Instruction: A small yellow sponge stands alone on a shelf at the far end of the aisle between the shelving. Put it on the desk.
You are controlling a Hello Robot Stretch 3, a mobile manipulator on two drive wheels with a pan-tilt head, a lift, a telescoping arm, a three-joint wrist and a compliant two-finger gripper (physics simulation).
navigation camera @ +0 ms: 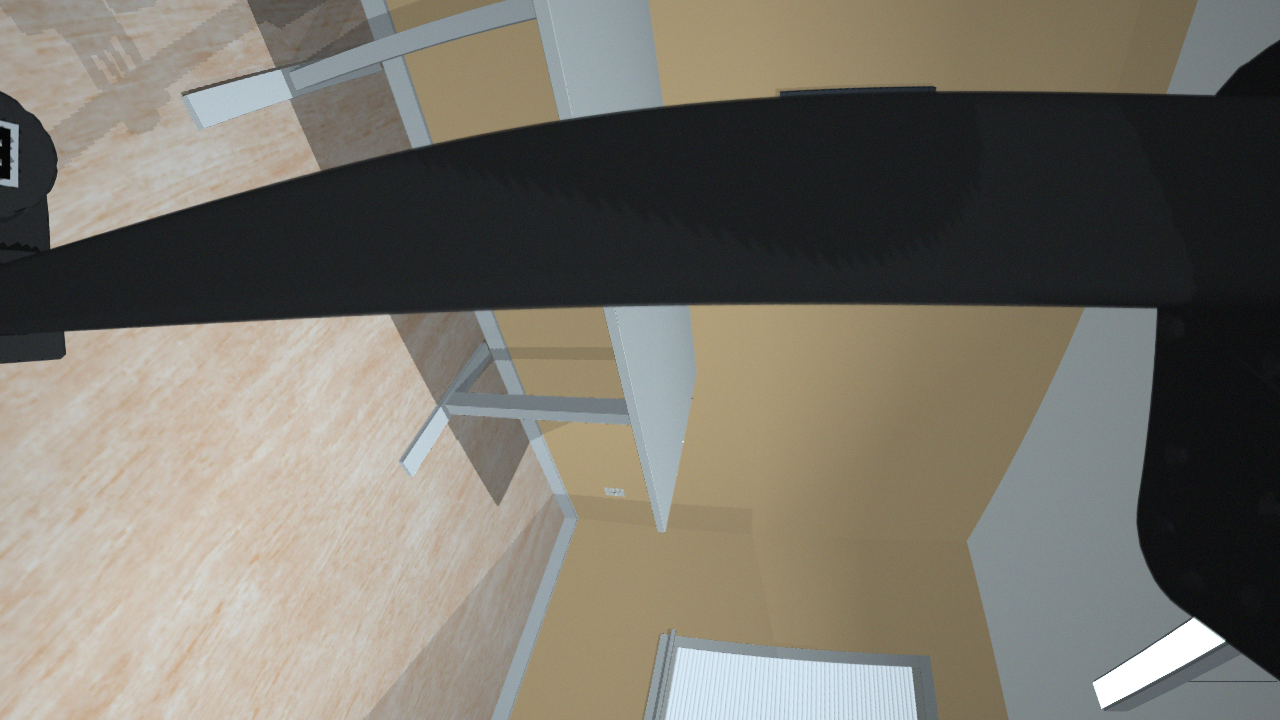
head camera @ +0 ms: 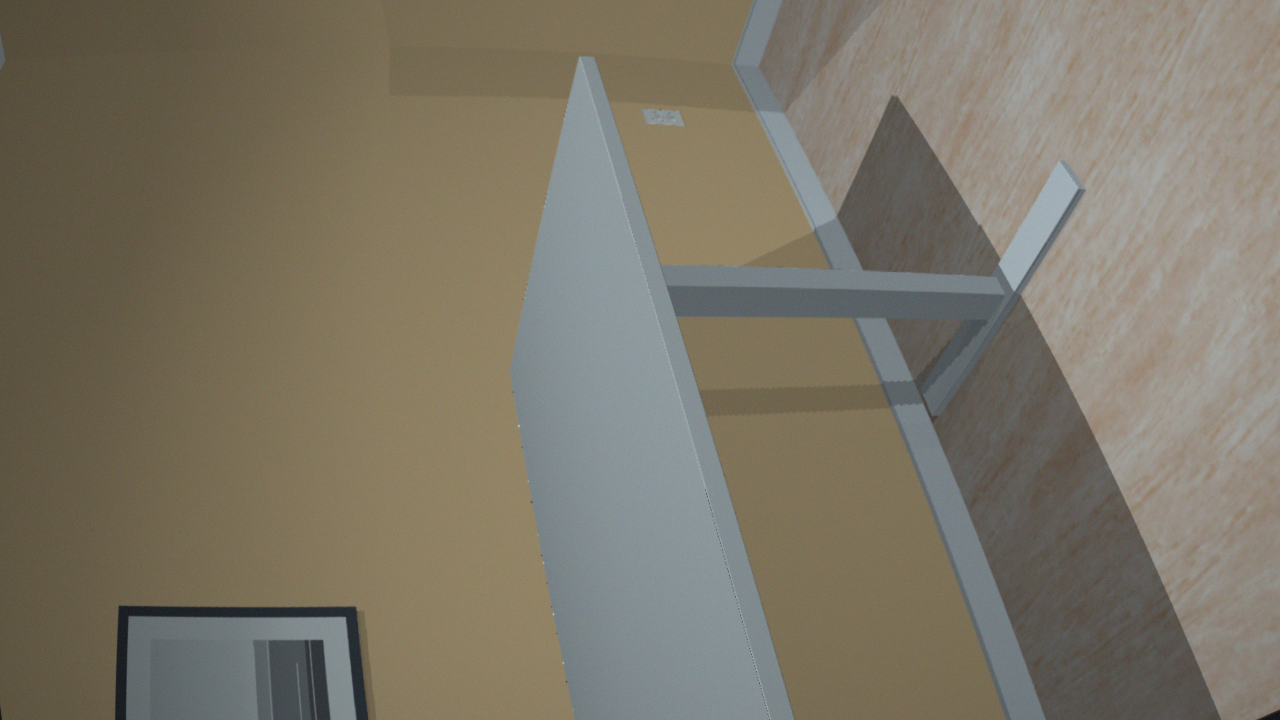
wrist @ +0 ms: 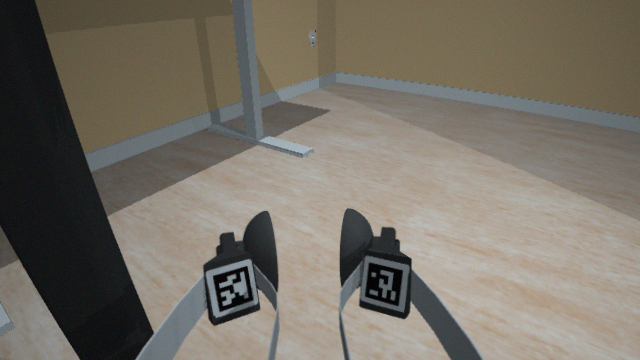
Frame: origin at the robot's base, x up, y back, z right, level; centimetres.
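Seen in the pictures: gripper, fingertip midpoint: point(wrist: 308, 238).
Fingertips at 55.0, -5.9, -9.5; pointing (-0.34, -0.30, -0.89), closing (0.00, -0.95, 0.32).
Observation:
A point is followed by its place in that frame, as x, y, z.
The desk shows in the head camera view as a long pale grey top point(head camera: 617, 402) {95.0, -7.4, -126.8} on a grey leg with a flat foot, standing along the tan wall. In the navigation camera view the desk point(navigation camera: 657, 394) {95.0, -16.4, -131.2} is partly hidden behind a black part of my own body. In the wrist view the desk's leg point(wrist: 249, 75) {34.8, -27.9, -160.3} and foot stand beyond my gripper. My gripper point(wrist: 308, 238) {55.0, -5.9, -9.5} is open, its two dark fingertips apart with floor showing between them. The yellow sponge and the shelving do not show in these views.
A framed picture point(head camera: 241, 612) {150.9, 25.4, -174.0} hangs on the wall. A wall outlet point(head camera: 663, 117) {40.1, -94.6, -257.0} point(navigation camera: 614, 491) {40.4, -93.8, -256.2} point(wrist: 312, 38) {40.0, -94.4, -256.5} sits low near the corner. A window with blinds point(navigation camera: 792, 685) {143.7, -169.4, -205.5} is in the adjoining wall. A black post point(wrist: 55, 175) stands at the left of the wrist view.

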